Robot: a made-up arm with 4 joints.
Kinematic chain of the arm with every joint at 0, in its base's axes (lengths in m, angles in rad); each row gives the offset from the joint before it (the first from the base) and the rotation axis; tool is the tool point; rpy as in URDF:
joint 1: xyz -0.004 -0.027 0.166 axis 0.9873 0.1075 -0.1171
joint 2: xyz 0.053 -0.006 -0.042 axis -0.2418 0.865 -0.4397
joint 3: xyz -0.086 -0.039 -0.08 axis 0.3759 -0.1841 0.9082
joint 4: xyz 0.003 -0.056 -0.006 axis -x
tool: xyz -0.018 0.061 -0.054 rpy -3.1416 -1.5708 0
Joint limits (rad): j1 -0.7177..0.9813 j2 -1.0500..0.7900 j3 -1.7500..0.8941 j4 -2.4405..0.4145
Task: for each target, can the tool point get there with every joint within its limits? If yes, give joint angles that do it. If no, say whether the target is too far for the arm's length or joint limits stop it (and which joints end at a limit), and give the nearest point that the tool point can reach.
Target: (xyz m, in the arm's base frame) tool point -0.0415 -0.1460 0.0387
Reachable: yes | joints -0.5765 0.0144 0.5437 -0.1745
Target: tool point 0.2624 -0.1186 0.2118
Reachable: no: joint limits stop it (at a limit: joint 1, joint 2, joint 3, joint 4) | nearest point 0.1176 -0.1649 0.1671 | short by 0.158 m
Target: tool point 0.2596 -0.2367 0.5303
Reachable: no: too far | nearest point 0.1176 -0.1649 0.1671 | short by 0.397 m
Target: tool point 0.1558 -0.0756 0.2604
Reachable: no: joint limits stop it (at a limit: joint 1, joint 2, joint 3, joint 4) | nearest point 0.1176 -0.1649 0.1671 | short by 0.135 m
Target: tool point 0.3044 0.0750 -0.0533
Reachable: no: too far | nearest point 0.1332 0.0558 -0.0315 | short by 0.174 m
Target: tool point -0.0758 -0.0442 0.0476
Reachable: yes | joints -0.0299 0.3256 -0.2520 -0.4567
